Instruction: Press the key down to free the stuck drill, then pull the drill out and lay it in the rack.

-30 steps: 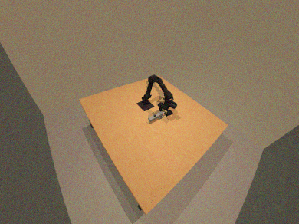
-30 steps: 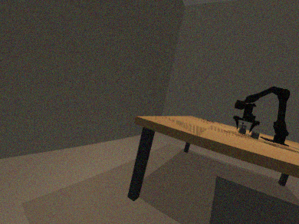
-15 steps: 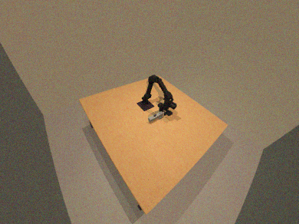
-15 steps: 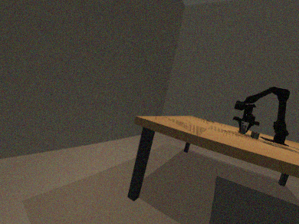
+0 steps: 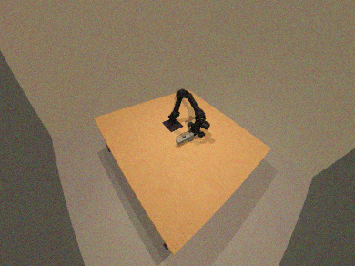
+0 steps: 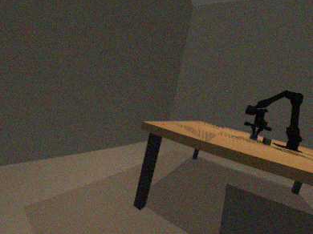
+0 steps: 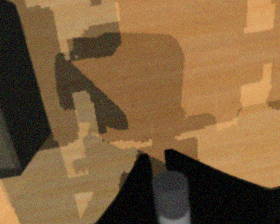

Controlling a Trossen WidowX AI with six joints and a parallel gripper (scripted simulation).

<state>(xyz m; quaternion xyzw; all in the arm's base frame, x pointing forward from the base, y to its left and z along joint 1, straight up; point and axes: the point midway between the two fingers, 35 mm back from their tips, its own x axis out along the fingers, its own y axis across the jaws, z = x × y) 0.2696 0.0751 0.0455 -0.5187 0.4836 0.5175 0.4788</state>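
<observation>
The drill is 50 mm to the right of my gripper tip and 30 mm above it. From my gripper tip the other things lie so: pale grey block (10 mm ahead, 110 mm to the right, 20 mm above); dark frame (80 mm behind, 50 mm to the left).
</observation>
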